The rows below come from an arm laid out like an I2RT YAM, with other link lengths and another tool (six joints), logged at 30 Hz.
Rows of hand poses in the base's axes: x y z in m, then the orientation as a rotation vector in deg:
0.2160 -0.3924 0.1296 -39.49 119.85 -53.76
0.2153 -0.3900 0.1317 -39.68 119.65 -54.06
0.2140 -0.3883 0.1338 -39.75 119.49 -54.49
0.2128 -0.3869 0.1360 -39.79 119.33 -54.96
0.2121 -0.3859 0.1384 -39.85 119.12 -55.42
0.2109 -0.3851 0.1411 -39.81 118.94 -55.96
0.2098 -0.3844 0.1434 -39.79 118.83 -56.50
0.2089 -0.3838 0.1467 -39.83 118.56 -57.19
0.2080 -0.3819 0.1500 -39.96 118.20 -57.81
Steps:
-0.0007 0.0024 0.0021 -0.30 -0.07 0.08
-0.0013 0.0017 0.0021 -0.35 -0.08 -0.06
-0.0012 0.0014 0.0022 -0.37 -0.10 -0.09
-0.0007 0.0010 0.0024 -0.37 -0.13 -0.05
-0.0012 0.0008 0.0027 -0.39 -0.14 -0.15
-0.0011 0.0007 0.0023 -0.39 -0.08 -0.18
-0.0009 0.0006 0.0033 -0.54 -0.17 -0.13
-0.0009 0.0019 0.0033 -0.53 -0.20 -0.01

